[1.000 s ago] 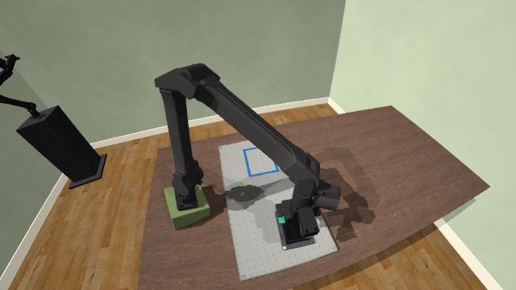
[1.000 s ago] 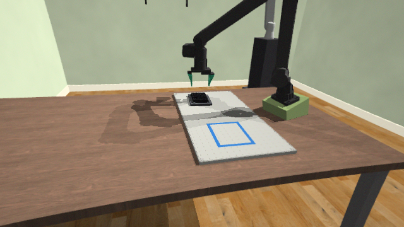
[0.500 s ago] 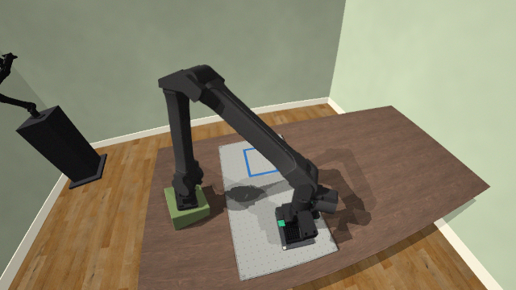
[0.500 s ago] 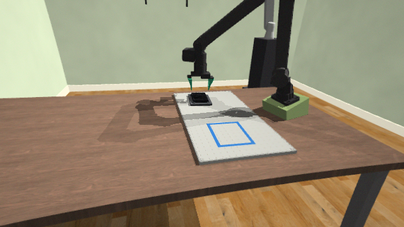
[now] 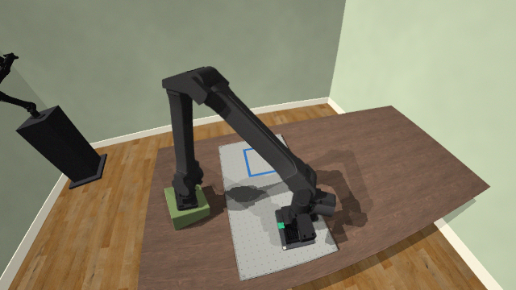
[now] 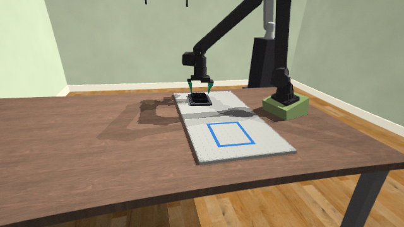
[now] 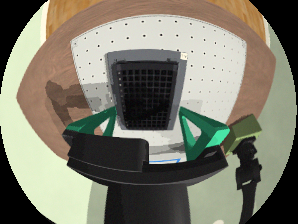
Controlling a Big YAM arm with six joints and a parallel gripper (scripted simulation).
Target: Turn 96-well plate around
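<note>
Right now the black 96-well plate is 30 mm below my hand. From my hand the other things lie so: white corner mark (70 mm behind, 60 mm to the right, 40 mm below); then dark plate nest N1 (40 mm below).
</note>
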